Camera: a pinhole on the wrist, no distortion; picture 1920 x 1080 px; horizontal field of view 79.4 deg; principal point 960.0 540.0 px. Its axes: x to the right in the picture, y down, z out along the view. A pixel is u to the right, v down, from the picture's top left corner.
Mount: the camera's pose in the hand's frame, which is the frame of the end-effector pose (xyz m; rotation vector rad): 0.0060 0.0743 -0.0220 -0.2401 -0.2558 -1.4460
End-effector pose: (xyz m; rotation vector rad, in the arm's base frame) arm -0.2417 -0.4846 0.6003 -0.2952 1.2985 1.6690
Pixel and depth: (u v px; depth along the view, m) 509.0 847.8 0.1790
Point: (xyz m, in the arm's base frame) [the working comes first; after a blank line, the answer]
In the camera's frame: -0.0698 0.0476 0.1790

-0.3779 -0.3500 0.7466
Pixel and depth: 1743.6 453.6 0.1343
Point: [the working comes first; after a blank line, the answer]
In the camera's frame: 0.0910 -0.0100 0.1343

-0.2194 -0.3689 0.6711
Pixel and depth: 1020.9 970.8 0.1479
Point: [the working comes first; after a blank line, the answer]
In the camera's frame: 0.0078 0.0551 0.1479

-0.3232 -0.3482 0.6829
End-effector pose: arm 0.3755 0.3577 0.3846 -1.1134 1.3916 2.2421
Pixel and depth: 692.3 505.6 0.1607
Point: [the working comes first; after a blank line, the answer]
In the camera's frame: -0.0372 -0.0048 0.1607

0.2319 0.3807 0.5203
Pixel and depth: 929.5 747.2 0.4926
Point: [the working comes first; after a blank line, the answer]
In the camera's frame: -0.0130 0.0883 0.4926

-0.0282 0.5960 0.5936
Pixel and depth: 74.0 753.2 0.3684
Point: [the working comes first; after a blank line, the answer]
In the camera's frame: -0.2823 0.0679 0.3684

-0.0283 0.3244 0.7141
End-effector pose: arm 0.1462 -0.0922 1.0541 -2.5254 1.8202 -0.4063
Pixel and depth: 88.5 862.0 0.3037
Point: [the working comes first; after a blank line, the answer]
In the camera's frame: -0.2289 0.0846 0.3037

-0.1646 -0.3037 0.8191
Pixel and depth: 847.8 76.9 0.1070
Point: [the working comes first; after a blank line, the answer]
In the camera's frame: -0.0104 -0.0429 0.1070

0.0449 -0.1027 0.9545
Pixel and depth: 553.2 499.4 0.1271
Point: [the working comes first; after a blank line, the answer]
In the camera's frame: -0.0447 -0.0045 0.1271

0.0166 -0.1496 0.9473
